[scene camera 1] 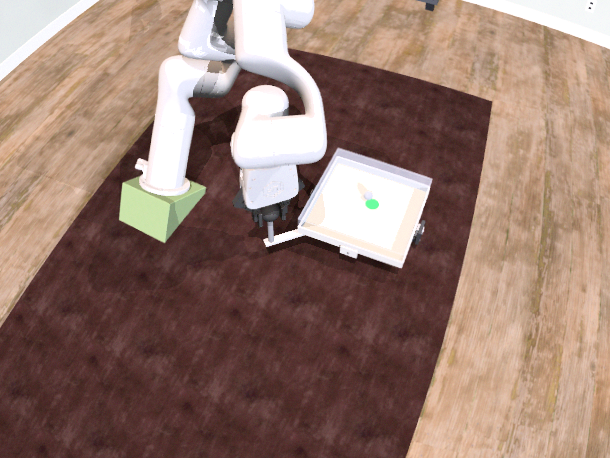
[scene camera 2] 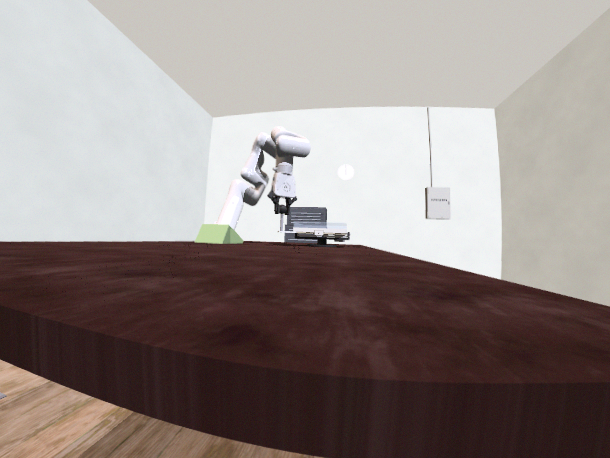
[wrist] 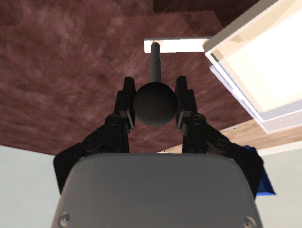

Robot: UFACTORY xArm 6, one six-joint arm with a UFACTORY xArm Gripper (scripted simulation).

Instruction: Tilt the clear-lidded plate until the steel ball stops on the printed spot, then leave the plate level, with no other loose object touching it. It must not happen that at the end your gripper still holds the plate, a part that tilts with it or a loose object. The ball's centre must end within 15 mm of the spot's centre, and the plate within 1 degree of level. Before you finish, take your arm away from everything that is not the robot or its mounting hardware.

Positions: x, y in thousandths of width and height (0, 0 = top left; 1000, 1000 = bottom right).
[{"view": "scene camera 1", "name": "my gripper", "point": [443, 477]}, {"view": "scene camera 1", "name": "square plate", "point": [599, 451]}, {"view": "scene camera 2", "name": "my gripper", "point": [463, 468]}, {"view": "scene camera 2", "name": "square plate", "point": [522, 499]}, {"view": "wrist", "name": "my gripper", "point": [515, 384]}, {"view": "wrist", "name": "square plate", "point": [826, 248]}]
